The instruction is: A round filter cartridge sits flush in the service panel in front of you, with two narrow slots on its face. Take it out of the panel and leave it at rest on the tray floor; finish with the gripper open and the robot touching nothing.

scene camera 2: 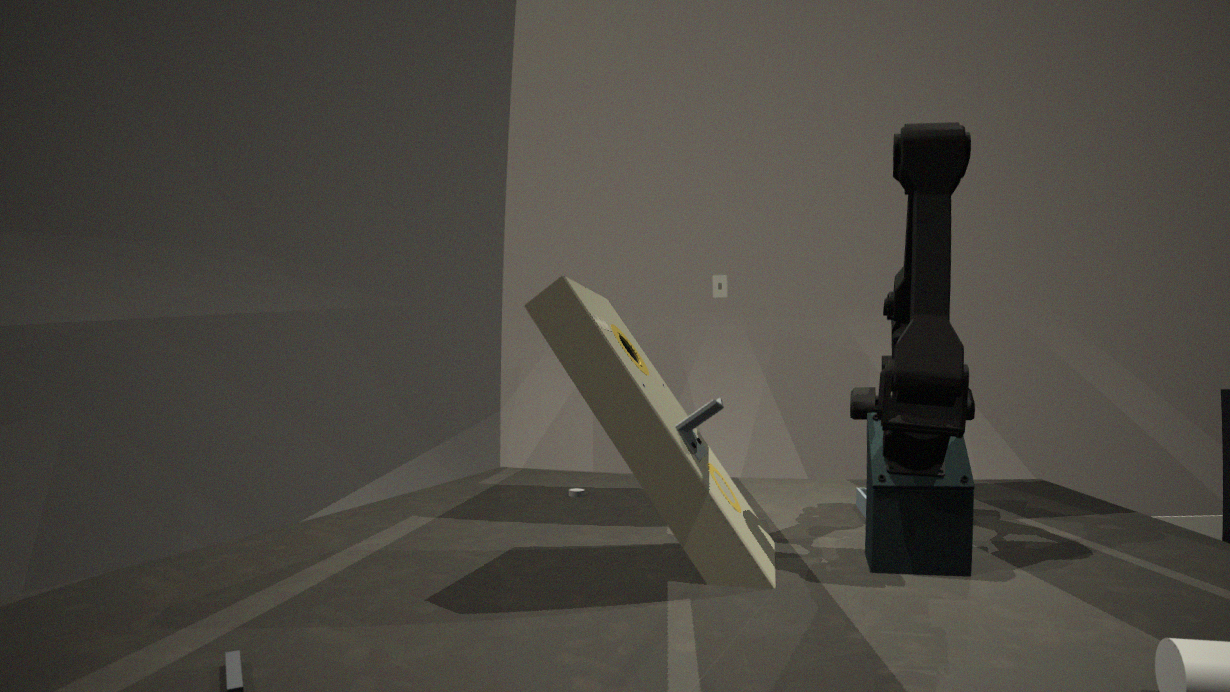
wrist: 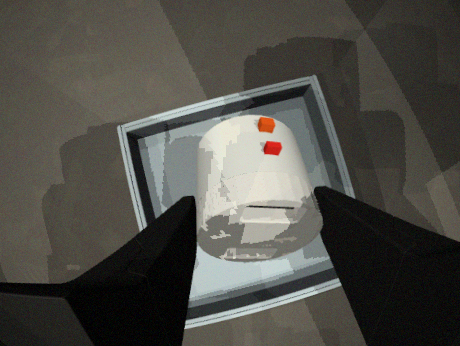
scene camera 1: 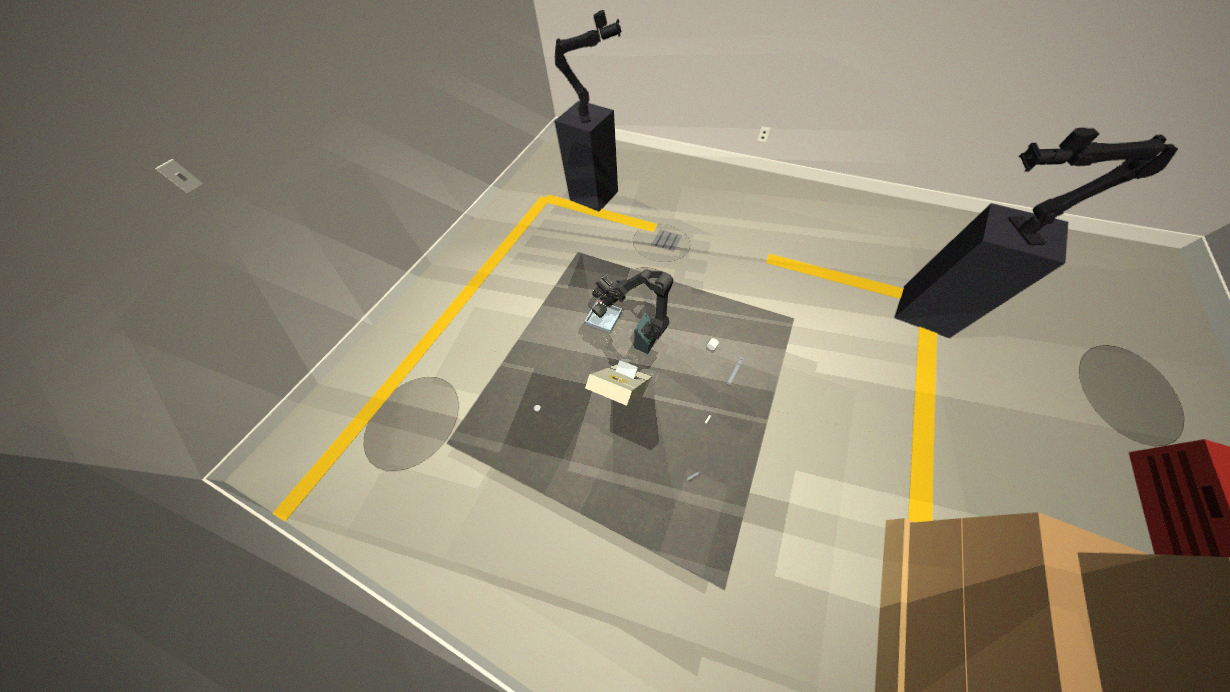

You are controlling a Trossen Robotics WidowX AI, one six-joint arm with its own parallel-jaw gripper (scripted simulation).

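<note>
Looking through the pictures, I find my gripper. A round filter cartridge is there to be seen too, and so is a cream service panel.
</note>
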